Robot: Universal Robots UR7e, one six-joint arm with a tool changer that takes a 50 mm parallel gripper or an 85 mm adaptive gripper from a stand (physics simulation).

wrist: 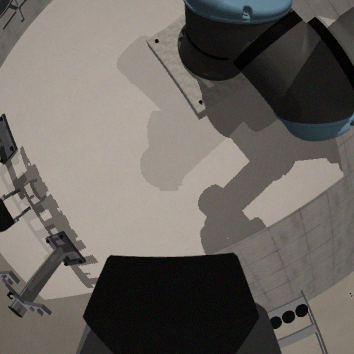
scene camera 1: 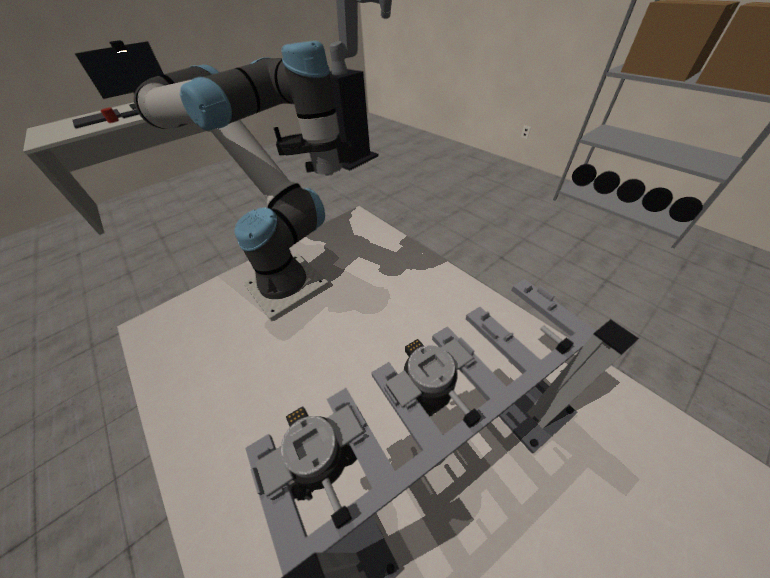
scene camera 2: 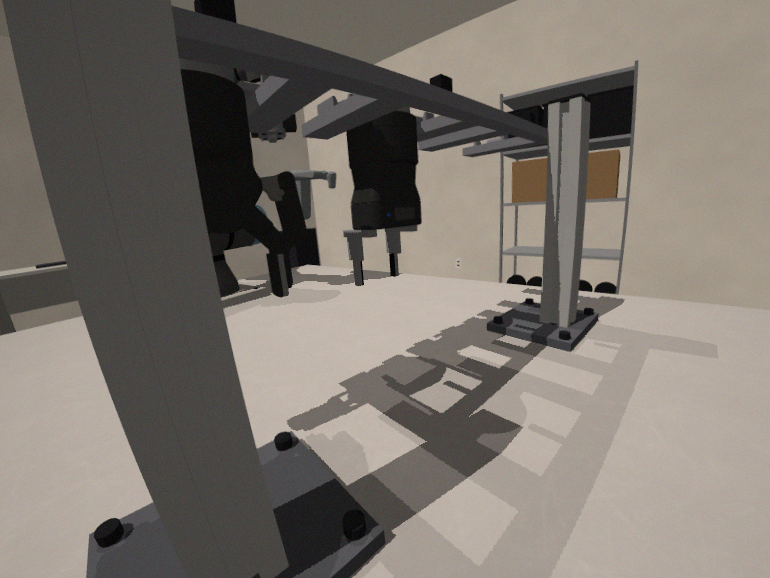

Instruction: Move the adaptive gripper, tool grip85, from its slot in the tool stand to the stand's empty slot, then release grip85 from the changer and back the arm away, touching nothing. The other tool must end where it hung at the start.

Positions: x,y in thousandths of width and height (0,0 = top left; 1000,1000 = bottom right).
Note:
I see a 50 mm gripper (scene camera 2: 498,266) and a tool stand (scene camera 2: 136,169).
The 50 mm gripper is seen too in scene camera 1 (scene camera 1: 559,646). The tool stand is seen too in scene camera 1 (scene camera 1: 694,712).

